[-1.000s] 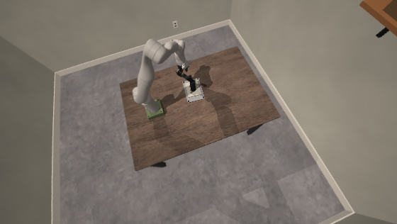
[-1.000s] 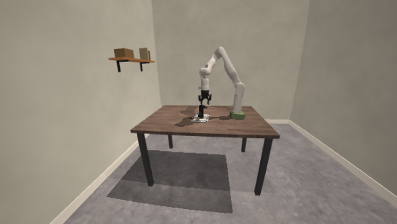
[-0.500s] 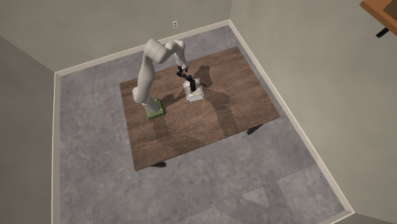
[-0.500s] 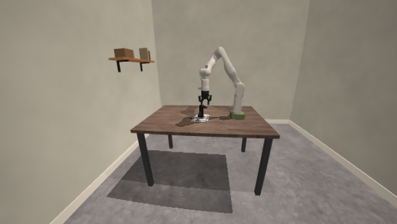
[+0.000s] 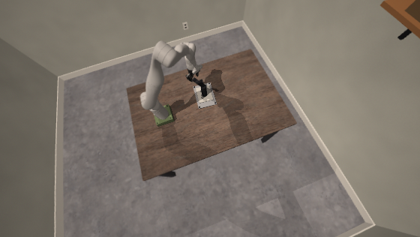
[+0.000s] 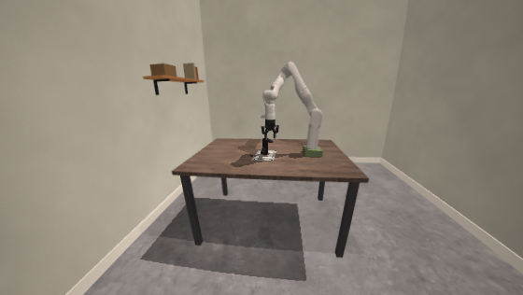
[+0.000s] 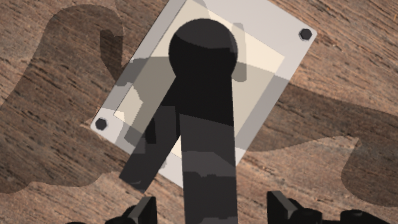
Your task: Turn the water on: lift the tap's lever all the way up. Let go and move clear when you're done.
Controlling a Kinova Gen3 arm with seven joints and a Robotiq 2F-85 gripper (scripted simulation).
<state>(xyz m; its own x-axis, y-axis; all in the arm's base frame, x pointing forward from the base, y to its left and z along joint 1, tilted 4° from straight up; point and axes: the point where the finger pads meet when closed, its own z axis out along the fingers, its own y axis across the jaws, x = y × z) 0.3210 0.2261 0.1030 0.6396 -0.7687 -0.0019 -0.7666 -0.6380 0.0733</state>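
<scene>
Right now the black lever is 30 mm to the right of my hand, 30 mm below it and 20 mm ahead of it. From my hand the other things lie so: tap: 90 mm below, 50 mm to the right, 40 mm ahead.
</scene>
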